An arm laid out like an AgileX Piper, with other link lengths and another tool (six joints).
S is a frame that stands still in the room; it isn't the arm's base.
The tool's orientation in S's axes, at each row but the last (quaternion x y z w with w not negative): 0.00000 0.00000 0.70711 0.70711; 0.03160 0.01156 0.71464 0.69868; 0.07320 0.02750 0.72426 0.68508; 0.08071 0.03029 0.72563 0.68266; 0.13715 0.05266 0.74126 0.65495; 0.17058 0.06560 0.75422 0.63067; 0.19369 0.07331 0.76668 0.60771; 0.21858 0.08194 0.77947 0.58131; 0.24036 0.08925 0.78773 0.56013; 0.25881 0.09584 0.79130 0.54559
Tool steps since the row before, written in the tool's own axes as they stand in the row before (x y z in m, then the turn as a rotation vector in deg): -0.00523 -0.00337 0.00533 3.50 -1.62 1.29; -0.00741 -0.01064 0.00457 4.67 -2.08 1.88; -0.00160 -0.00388 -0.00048 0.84 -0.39 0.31; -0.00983 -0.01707 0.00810 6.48 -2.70 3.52; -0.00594 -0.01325 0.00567 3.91 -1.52 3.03; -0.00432 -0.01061 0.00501 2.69 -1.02 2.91; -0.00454 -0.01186 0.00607 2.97 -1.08 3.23; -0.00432 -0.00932 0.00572 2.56 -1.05 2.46; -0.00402 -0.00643 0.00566 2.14 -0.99 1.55; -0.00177 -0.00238 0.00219 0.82 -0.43 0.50
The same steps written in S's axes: 0.00337 -0.00523 0.00533 1.62 3.50 1.29; 0.01106 -0.00728 0.00370 2.09 4.66 1.89; 0.00385 -0.00133 -0.00113 0.39 0.84 0.31; 0.01865 -0.00919 0.00460 2.86 6.40 3.54; 0.01484 -0.00462 0.00121 1.87 3.75 3.03; 0.01219 -0.00271 0.00059 1.54 2.48 2.86; 0.01390 -0.00213 0.00048 1.67 2.73 3.19; 0.01159 -0.00190 0.00048 1.40 2.43 2.42; 0.00914 -0.00216 0.00116 1.02 2.13 1.54; 0.00354 -0.00098 0.00028 0.39 0.85 0.49
